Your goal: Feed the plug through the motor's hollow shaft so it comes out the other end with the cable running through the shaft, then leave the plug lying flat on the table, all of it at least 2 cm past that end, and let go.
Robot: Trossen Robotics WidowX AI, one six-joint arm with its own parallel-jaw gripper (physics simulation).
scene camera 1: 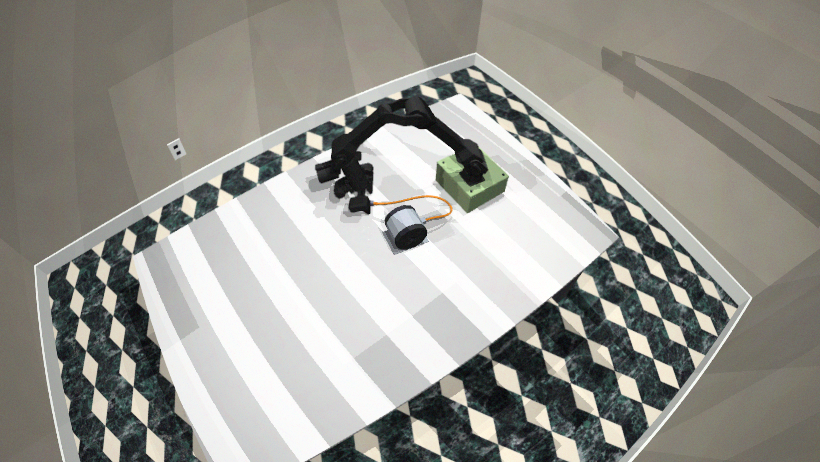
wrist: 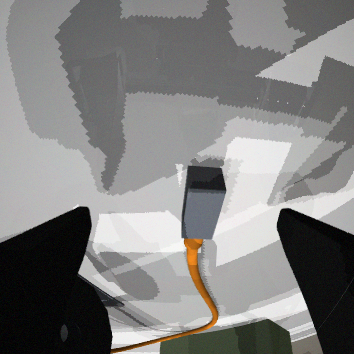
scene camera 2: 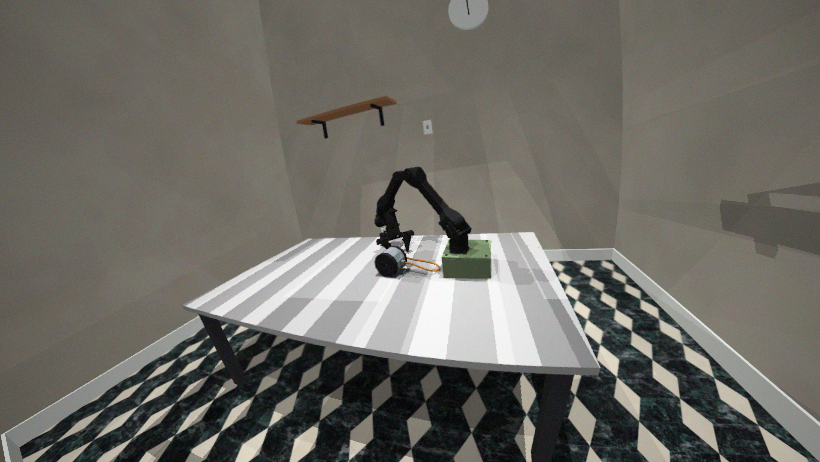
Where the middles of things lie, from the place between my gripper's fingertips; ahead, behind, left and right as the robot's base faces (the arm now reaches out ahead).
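Scene:
You'd find my hand 10 mm to the left of the grey plug [wrist: 204, 192].

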